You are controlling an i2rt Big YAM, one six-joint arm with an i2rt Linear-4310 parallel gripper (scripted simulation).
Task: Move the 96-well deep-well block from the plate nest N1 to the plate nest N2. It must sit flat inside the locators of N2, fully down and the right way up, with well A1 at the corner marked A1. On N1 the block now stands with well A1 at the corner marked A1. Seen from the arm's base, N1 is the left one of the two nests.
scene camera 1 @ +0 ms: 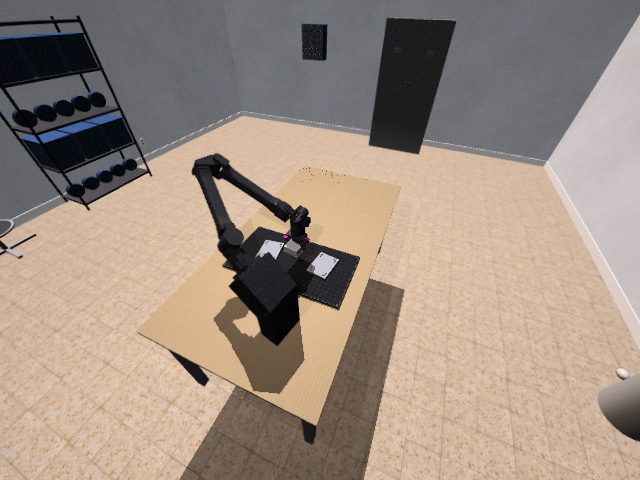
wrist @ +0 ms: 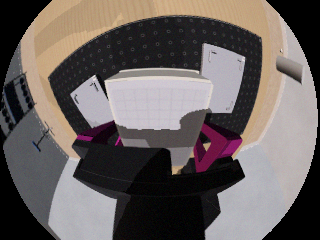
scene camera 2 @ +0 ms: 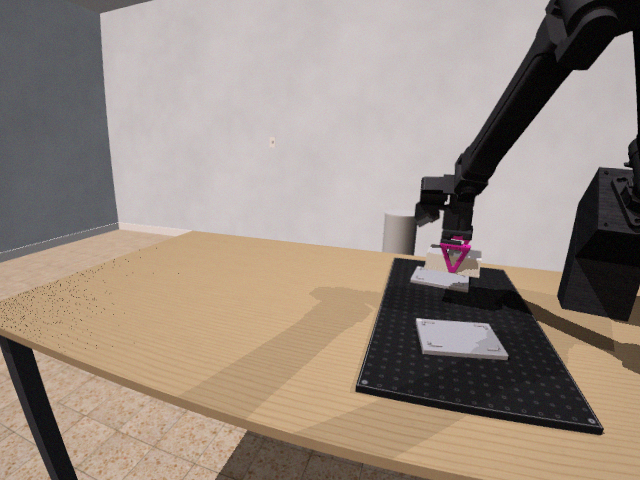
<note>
The pictures show: my gripper and a white deep-well block.
My gripper is seen too in the wrist view.
</note>
